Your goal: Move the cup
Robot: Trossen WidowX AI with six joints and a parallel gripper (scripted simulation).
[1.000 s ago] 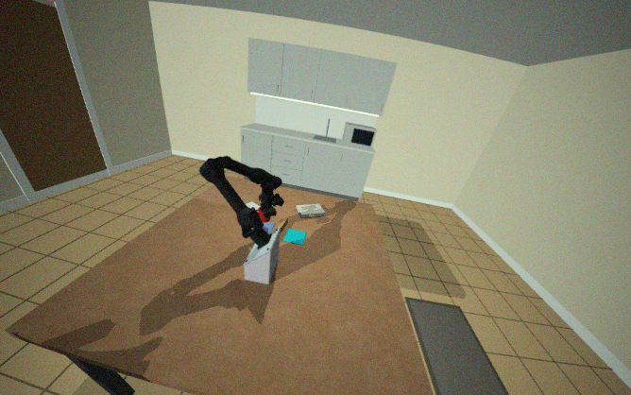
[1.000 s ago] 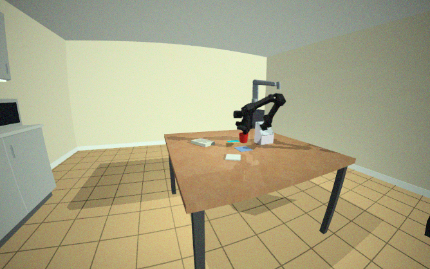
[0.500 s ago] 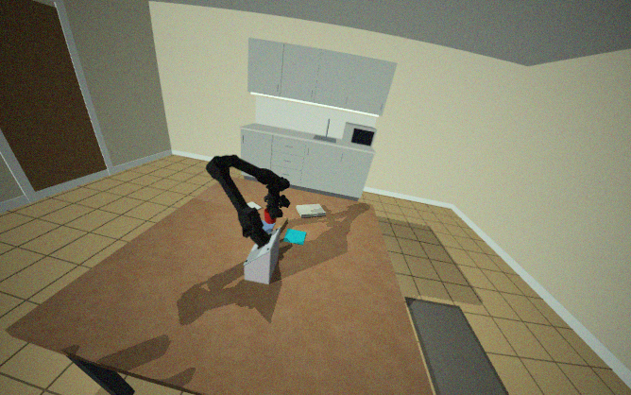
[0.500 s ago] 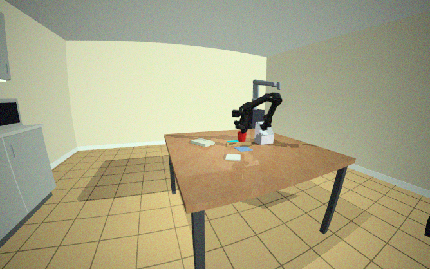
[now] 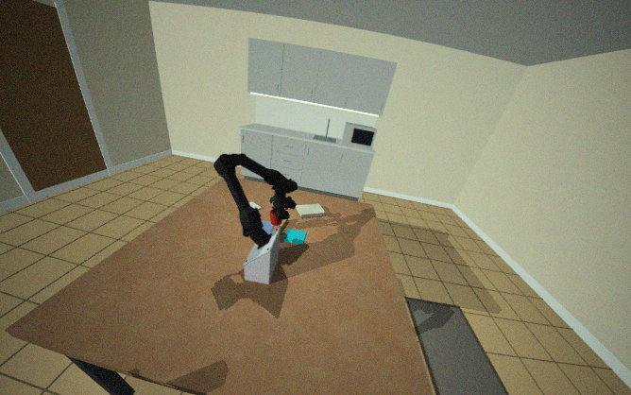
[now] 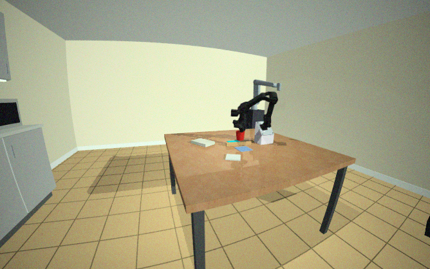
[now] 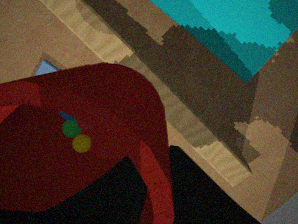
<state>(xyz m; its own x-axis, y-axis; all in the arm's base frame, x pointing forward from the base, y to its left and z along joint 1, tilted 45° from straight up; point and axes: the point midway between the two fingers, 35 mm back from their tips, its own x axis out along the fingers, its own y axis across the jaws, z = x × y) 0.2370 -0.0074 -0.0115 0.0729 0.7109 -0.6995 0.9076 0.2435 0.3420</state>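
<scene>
Now: the teal pad 110 mm to the right of my gripper tip and 100 mm below it. The rest, counted from my gripper tip: red cup (30 mm ahead, 10 mm to the left); then wooden bar (90 mm below, 20 mm ahead, 10 mm to the right); then blue pad (100 mm below, 90 mm to the left, 40 mm ahead).
</scene>
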